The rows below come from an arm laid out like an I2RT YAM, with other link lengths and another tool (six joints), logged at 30 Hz.
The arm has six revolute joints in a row. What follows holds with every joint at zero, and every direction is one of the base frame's.
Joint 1 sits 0.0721 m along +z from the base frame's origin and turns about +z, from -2.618 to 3.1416 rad.
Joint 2 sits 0.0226 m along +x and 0.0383 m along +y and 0.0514 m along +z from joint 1 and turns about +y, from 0 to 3.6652 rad.
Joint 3 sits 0.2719 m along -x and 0.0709 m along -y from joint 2 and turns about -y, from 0 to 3.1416 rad.
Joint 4 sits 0.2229 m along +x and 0.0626 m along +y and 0.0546 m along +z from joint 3 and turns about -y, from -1.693 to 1.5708 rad.
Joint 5 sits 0.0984 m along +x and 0.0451 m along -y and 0.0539 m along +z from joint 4 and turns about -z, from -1.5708 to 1.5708 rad.
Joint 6 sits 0.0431 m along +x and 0.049 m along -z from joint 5 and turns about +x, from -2.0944 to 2.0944 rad.
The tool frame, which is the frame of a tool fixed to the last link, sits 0.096 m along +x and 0.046 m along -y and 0.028 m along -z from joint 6; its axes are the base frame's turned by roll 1.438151, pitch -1.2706 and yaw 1.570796 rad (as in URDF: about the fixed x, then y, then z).
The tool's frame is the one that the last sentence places.
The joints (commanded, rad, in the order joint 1, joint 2, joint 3, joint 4, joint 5, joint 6), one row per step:
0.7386, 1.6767, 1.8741, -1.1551, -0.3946, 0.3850
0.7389, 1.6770, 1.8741, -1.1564, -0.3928, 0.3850
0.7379, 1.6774, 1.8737, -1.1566, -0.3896, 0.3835
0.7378, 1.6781, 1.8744, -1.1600, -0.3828, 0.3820
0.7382, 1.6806, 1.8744, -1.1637, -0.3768, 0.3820
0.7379, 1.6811, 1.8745, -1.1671, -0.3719, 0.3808
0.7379, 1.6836, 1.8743, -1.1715, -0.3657, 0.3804
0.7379, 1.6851, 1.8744, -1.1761, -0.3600, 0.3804
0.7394, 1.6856, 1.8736, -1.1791, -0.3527, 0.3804
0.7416, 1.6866, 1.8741, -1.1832, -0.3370, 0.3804
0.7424, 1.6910, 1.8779, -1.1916, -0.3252, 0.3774
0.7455, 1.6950, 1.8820, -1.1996, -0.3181, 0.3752
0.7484, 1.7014, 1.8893, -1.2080, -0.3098, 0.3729
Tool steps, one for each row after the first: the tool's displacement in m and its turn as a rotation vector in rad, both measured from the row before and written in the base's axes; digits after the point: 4 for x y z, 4 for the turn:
-0.0001, -0.0003, -0.0003, -0.0022, 0.0002, -0.0007
0.0006, -0.0006, -0.0003, -0.0028, -0.0020, -0.0017
0.0004, -0.0011, -0.0005, -0.0066, -0.0022, -0.0028
0.0002, -0.0008, -0.0013, -0.0078, 0.0013, -0.0030
0.0002, -0.0010, -0.0006, -0.0057, -0.0007, -0.0021
0.0002, -0.0010, -0.0015, -0.0086, 0.0015, -0.0032
0.0000, -0.0011, -0.0010, -0.0075, 0.0012, -0.0032
-0.0001, -0.0008, -0.0008, -0.0074, -0.0009, -0.0025
0.0005, -0.0014, -0.0008, -0.0128, -0.0055, -0.0064
0.0006, -0.0015, -0.0013, -0.0139, -0.0018, -0.0032
-0.0004, -0.0004, -0.0009, -0.0101, 0.0005, 0.0011
0.0002, -0.0001, -0.0008, -0.0106, -0.0006, 0.0004

